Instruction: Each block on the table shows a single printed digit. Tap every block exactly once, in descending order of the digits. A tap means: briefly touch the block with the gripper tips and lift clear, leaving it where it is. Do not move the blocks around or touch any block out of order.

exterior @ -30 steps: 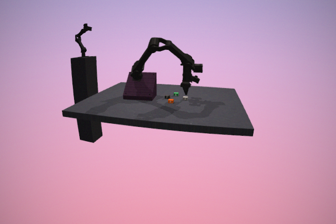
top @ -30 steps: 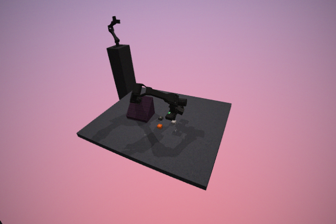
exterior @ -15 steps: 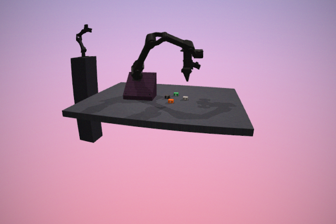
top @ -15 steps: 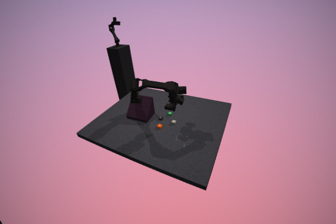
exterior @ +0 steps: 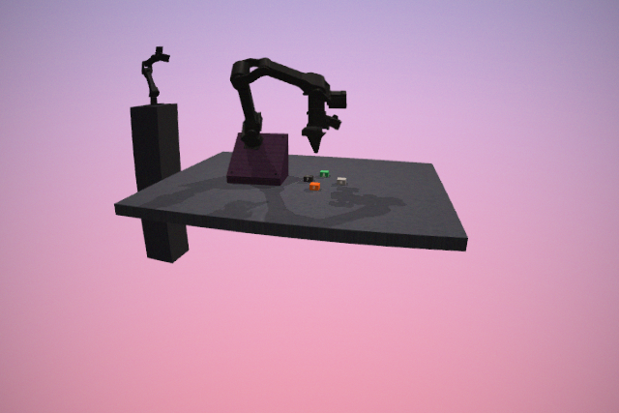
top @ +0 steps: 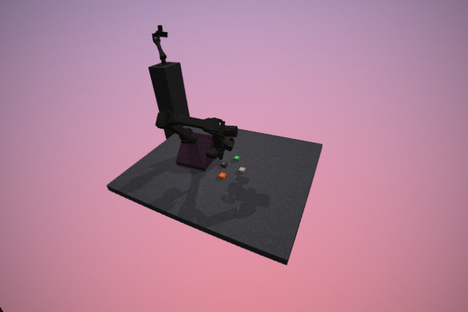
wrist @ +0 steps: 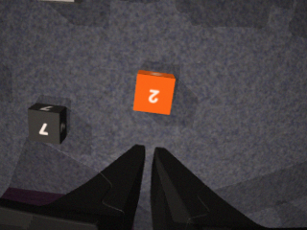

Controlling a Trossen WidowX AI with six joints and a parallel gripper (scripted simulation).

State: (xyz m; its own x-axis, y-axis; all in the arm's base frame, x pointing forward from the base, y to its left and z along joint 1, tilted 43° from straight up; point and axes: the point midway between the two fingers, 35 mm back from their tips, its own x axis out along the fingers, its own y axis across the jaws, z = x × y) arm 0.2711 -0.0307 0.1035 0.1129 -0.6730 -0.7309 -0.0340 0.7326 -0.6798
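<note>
My gripper tip is now 12 cm above the orange block marked 2. The rest, counted from my gripper tip: black block (5 cm behind, 9 cm to the left, 12 cm below); then green block (1 cm behind, 18 cm to the left, 12 cm below); then grey block marked 4 (8 cm ahead, 9 cm to the left, 12 cm below).
</note>
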